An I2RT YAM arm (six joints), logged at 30 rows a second.
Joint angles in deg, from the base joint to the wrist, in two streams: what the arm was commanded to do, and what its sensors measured. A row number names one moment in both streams.
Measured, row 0:
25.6 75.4 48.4 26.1 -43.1 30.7
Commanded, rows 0 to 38:
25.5 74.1 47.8 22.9 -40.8 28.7
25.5 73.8 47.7 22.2 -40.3 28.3
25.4 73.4 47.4 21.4 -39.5 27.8
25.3 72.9 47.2 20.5 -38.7 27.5
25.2 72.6 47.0 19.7 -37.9 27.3
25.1 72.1 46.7 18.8 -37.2 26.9
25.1 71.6 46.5 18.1 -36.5 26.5
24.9 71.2 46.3 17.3 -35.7 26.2
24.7 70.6 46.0 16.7 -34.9 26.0
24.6 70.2 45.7 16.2 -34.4 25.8
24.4 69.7 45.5 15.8 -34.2 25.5
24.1 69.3 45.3 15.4 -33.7 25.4
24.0 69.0 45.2 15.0 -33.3 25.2
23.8 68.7 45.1 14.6 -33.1 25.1
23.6 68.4 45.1 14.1 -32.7 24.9
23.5 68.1 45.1 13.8 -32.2 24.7
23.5 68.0 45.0 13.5 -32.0 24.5
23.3 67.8 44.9 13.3 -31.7 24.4
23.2 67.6 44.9 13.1 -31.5 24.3
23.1 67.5 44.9 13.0 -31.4 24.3
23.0 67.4 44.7 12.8 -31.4 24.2
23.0 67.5 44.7 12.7 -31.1 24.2
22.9 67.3 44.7 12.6 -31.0 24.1
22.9 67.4 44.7 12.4 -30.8 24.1
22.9 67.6 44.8 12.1 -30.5 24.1
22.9 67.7 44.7 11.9 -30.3 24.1
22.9 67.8 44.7 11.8 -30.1 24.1
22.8 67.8 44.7 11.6 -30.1 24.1
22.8 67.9 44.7 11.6 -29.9 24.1
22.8 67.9 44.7 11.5 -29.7 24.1
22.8 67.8 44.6 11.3 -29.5 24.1
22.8 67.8 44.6 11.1 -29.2 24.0
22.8 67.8 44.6 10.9 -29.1 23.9
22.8 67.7 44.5 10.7 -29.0 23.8
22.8 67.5 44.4 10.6 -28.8 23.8
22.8 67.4 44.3 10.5 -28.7 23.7
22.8 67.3 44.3 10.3 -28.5 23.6
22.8 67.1 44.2 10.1 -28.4 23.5
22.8 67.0 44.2 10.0 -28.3 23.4
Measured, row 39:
22.8 67.5 44.3 10.1 -29.1 24.0
